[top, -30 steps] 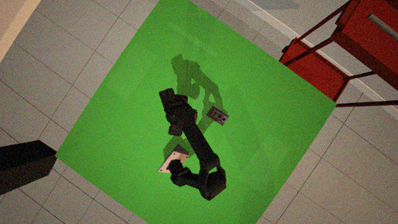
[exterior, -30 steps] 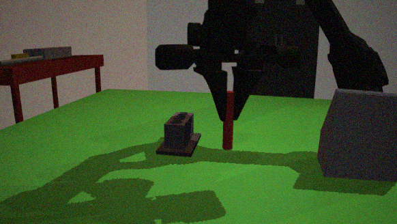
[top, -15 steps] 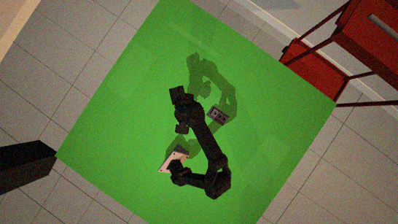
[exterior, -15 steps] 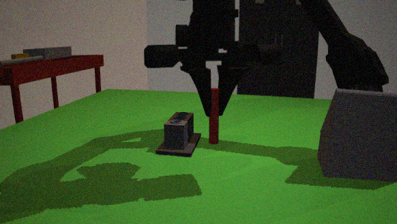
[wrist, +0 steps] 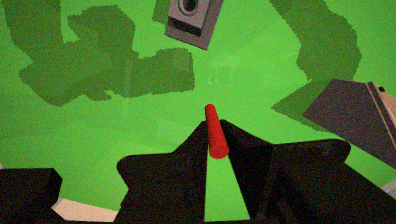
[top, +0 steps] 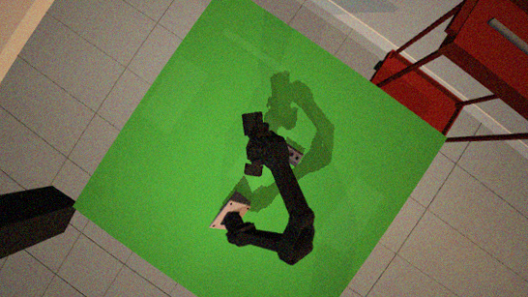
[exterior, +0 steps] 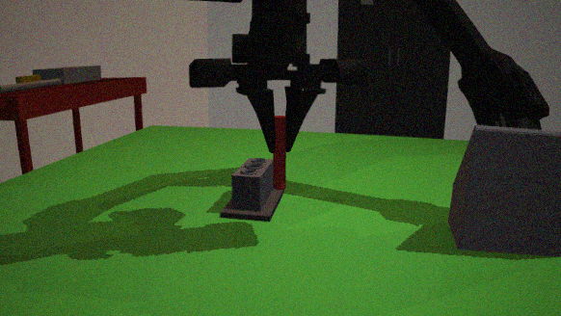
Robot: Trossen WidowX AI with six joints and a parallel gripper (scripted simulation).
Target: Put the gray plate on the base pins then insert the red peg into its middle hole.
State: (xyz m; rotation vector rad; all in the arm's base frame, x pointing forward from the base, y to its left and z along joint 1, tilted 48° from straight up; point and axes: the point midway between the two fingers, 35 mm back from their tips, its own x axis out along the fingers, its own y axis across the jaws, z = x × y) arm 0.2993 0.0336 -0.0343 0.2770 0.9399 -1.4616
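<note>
Right now the gray plate is 130 mm to the right of my gripper tip, 70 mm below it and 50 mm ahead of it. Round my gripper tip: red peg: right at my gripper tip; then gray base: 130 mm to the right, 110 mm below, 50 mm ahead.
</note>
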